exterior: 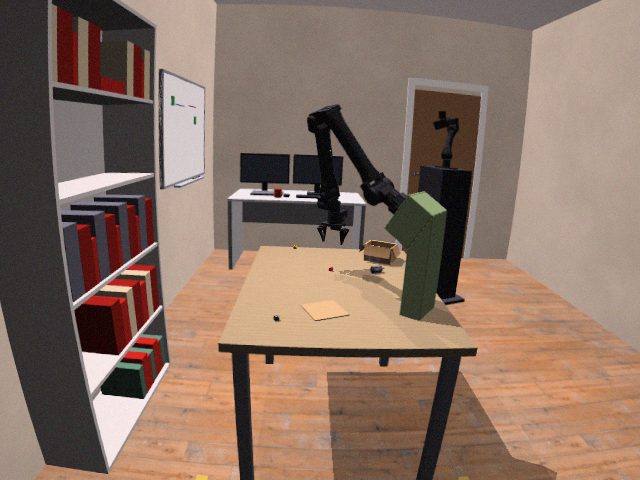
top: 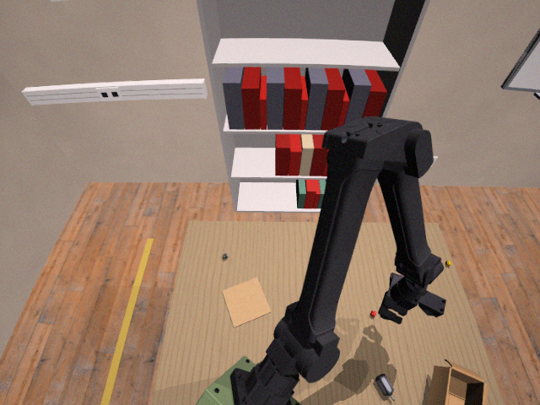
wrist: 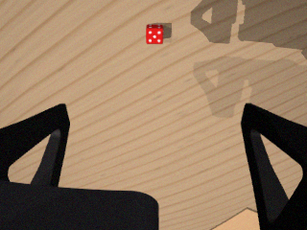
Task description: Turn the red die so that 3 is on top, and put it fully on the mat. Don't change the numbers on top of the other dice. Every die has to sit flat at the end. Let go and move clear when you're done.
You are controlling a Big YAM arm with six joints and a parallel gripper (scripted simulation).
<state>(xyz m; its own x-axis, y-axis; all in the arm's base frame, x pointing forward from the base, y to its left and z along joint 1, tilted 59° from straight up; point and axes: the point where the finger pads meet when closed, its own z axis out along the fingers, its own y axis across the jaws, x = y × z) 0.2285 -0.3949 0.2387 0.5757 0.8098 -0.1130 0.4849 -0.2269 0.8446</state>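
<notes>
My gripper is now 140 mm above the red die. Also, from my hand: yellow die (50 mm ahead, 400 mm to the right, 140 mm below); cardboard box (330 mm behind, 90 mm to the right, 100 mm below); dark object (220 mm behind, 80 mm to the left, 130 mm below).
</notes>
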